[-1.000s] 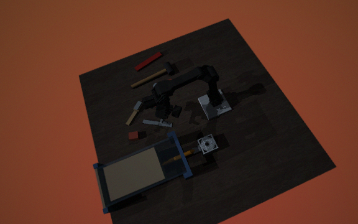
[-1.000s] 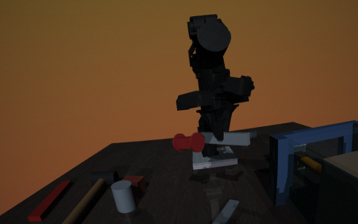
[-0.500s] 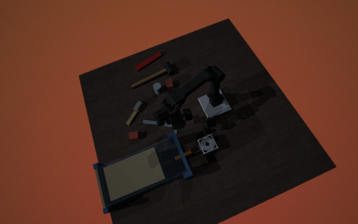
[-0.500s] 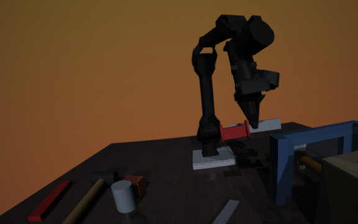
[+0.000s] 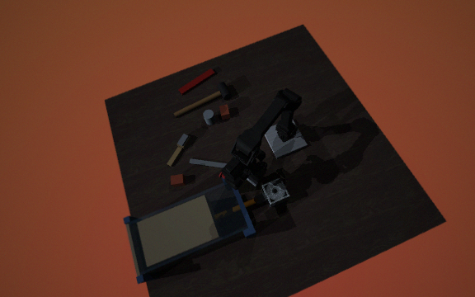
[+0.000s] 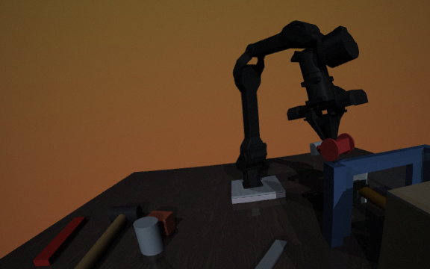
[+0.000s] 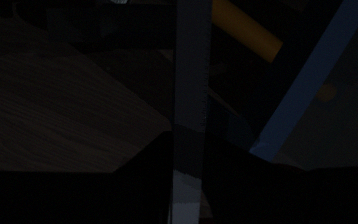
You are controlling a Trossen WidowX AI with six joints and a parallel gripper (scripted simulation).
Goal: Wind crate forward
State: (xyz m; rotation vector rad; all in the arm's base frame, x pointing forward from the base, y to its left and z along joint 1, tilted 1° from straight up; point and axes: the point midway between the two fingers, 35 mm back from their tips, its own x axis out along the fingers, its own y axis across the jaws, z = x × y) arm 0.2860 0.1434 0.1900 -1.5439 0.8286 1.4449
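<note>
My gripper tip is now 10 mm to the left of the winch handle, 10 mm below it and 10 mm short of it. From my gripper tip the other things lie so: red knob (60 mm ahead, 30 mm to the right, 10 mm above); blue steel frame (90 mm to the left, 70 mm below, 60 mm ahead); winch (150 mm below, 110 mm behind, 90 mm to the left).
</note>
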